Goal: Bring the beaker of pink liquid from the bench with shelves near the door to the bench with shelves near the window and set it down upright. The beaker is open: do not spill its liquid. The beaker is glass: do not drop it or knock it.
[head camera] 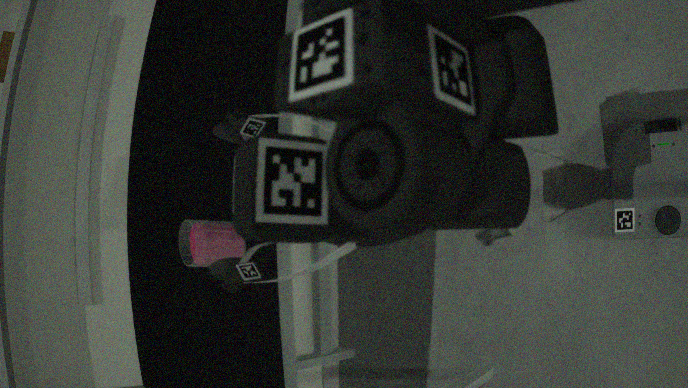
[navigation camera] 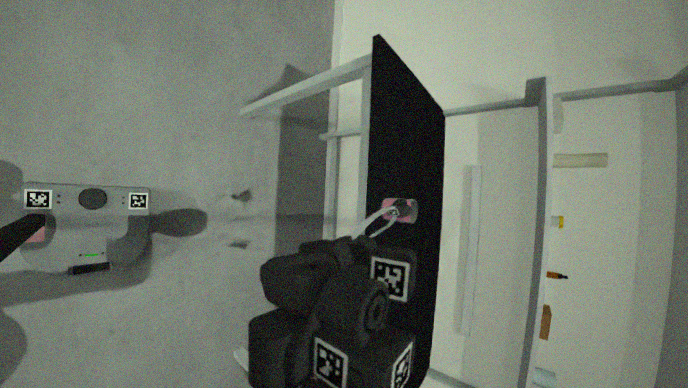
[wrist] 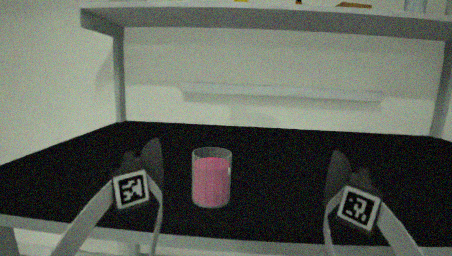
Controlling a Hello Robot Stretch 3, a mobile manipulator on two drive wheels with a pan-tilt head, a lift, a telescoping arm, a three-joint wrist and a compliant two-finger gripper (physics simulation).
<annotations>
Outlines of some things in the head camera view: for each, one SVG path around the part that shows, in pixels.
A glass beaker of pink liquid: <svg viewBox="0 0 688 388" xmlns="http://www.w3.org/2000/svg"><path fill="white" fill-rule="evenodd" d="M181 223L178 237L179 251L183 263L188 267L209 267L210 264L220 259L230 257L243 258L246 253L246 239L237 234L232 221L187 219Z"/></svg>
</annotations>
